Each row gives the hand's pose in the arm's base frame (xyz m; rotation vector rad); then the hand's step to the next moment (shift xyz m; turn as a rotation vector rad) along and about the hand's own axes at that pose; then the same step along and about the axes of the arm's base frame.
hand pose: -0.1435 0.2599 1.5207 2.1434 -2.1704 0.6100
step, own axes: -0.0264 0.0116 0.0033 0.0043 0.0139 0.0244
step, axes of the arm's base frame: -0.0091 0.0239 -0.0137 -0.0076 -0.0117 -0.0248
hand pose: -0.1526 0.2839 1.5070 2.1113 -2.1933 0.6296
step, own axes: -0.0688 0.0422 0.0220 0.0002 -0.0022 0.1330
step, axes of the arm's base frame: -0.0299 0.0585 -0.0518 0.0356 -0.0411 -0.1214
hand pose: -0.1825 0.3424 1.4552 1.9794 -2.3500 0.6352
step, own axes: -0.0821 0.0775 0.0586 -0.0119 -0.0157 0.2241
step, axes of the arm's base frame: -0.0418 0.0691 -0.0983 0.0738 -0.0592 -0.2041
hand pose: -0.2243 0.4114 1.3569 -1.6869 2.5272 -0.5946
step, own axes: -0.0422 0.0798 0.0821 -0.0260 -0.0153 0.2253
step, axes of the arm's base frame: -0.0329 0.0408 -0.1102 0.0795 -0.0468 -0.2078
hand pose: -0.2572 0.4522 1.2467 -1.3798 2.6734 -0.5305
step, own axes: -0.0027 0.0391 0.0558 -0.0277 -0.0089 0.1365
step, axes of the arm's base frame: -0.0157 0.0082 -0.0658 0.0549 -0.0185 -0.1270
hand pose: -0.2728 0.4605 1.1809 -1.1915 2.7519 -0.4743
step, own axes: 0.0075 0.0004 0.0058 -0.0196 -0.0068 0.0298
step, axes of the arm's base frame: -0.0042 -0.0066 -0.0054 0.0247 0.0027 -0.0265
